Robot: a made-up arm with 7 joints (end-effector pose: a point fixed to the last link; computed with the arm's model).
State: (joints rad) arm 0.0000 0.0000 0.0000 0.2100 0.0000 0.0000 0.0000
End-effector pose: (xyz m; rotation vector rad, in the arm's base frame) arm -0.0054 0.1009 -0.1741 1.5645 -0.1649 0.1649
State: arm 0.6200 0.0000 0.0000 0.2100 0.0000 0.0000 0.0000
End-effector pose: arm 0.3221 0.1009 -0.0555 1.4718 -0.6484 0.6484
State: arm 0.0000 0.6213 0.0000 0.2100 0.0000 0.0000 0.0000
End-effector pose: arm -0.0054 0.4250 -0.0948 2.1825 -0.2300 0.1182
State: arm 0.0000 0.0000 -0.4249 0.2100 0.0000 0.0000 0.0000
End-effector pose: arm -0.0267 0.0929 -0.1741 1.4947 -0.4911 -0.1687
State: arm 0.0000 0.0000 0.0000 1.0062 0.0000 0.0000 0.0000
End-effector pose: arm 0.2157 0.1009 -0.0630 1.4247 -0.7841 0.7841
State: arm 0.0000 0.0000 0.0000 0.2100 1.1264 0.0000 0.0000
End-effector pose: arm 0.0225 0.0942 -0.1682 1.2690 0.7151 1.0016
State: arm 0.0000 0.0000 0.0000 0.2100 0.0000 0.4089 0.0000
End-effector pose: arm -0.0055 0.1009 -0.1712 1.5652 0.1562 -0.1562
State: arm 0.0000 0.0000 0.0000 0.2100 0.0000 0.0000 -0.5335
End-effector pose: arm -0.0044 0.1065 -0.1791 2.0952 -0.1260 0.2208
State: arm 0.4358 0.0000 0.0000 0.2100 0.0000 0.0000 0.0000
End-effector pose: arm 0.2335 0.1009 -0.1118 1.5110 -0.5056 0.5056
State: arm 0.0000 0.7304 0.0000 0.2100 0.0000 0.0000 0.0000
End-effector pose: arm -0.0054 0.4739 -0.0610 2.2909 -0.2414 0.1079
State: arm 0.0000 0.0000 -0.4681 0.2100 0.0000 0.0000 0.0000
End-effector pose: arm -0.0290 0.0926 -0.1741 1.4848 -0.5236 -0.2026
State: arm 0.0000 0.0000 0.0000 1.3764 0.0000 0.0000 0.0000
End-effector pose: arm 0.2743 0.1009 0.0389 1.2949 -1.0648 1.0648
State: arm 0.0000 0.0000 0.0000 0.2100 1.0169 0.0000 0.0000
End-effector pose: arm 0.0196 0.0933 -0.1688 1.3133 0.6306 0.9247
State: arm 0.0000 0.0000 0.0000 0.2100 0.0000 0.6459 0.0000
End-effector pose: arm -0.0050 0.1009 -0.1696 1.5436 0.3419 -0.3419
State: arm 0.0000 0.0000 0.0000 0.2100 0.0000 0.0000 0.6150
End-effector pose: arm -0.0072 0.0987 -0.1658 0.9522 -0.1937 0.1003
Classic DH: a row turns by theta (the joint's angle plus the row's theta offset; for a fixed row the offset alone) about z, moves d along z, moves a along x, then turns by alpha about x. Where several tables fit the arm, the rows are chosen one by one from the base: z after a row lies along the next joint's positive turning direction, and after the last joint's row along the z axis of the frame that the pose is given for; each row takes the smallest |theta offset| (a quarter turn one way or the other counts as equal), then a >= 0, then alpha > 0; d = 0 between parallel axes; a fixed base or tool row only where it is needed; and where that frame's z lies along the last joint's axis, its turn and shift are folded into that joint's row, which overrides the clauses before.
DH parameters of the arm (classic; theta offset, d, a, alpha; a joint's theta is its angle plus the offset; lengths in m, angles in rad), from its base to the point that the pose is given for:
base (fixed): 0 0.3965 -0.0267 1.5708
joint 1: -1.5708 -0.1395 0.0263 -1.5708
joint 2: 1.5708 -0.0079 0.0067 -1.5708
joint 3: -1.5708 -0.2258 0.0076 1.5708
joint 4: 0 0.0261 -0.0257 -1.5708
joint 5: 0 -0.3158 -0.0125 -1.5708
joint 6: -1.5708 -0.007 0.0075 1.5708
joint 7: 0 0.0071 -0.0077 1.5708
tool (fixed): -1.5708 0.0122 0 0

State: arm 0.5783 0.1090 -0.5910 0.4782 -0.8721 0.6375 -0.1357
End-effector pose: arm 0.3346 0.1261 -0.0346 2.3989 -1.4212 -0.5632
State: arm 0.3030 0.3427 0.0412 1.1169 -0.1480 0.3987 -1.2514
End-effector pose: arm 0.3511 0.2688 0.0811 -2.6013 0.3986 -1.3571
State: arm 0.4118 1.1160 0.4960 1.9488 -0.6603 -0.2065 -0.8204
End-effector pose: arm 0.2241 0.3356 0.5448 -0.7099 1.2135 -1.0082
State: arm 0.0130 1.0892 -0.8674 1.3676 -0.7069 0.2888 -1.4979
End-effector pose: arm 0.1622 0.3221 0.0075 -1.3997 1.9724 -0.4073
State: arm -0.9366 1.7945 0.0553 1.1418 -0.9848 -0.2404 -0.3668
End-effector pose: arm 0.1879 0.5328 0.2163 -1.0815 2.0836 1.7555
